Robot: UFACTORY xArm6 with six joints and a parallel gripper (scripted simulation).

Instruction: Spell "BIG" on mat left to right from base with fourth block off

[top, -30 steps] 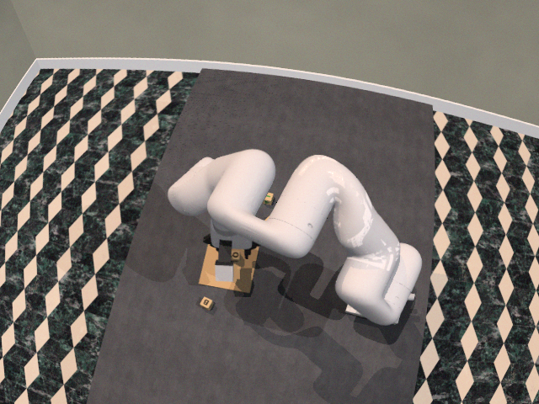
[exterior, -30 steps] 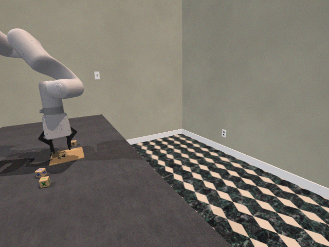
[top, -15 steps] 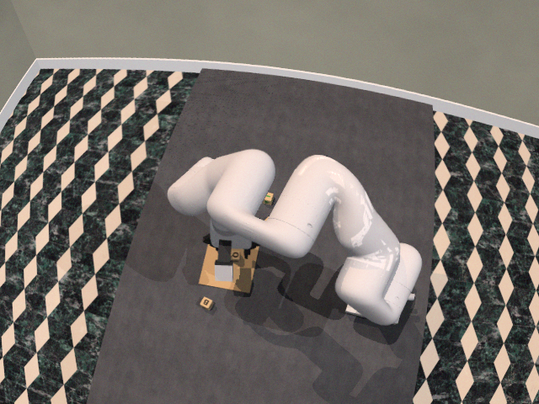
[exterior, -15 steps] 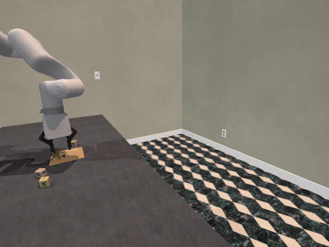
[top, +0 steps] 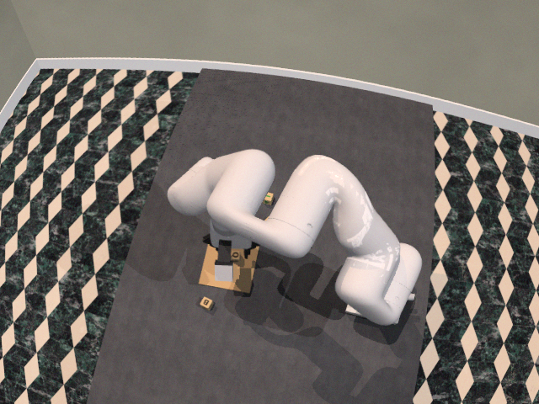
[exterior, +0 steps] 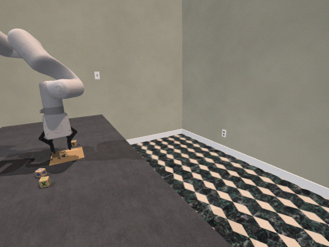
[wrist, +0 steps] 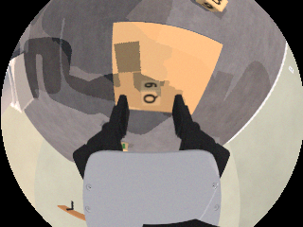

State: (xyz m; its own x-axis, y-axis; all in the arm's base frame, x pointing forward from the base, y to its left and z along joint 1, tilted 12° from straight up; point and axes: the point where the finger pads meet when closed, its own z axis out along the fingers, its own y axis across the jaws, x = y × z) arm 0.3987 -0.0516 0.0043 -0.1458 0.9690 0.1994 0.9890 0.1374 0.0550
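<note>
My gripper is now 50 mm above the tan mat, 20 mm to the right of it and 10 mm short of it. From my hand the other things lie so: B block: 150 mm to the left, 50 mm ahead, 40 mm below; then G block: 120 mm to the right, 70 mm behind, 40 mm below.
</note>
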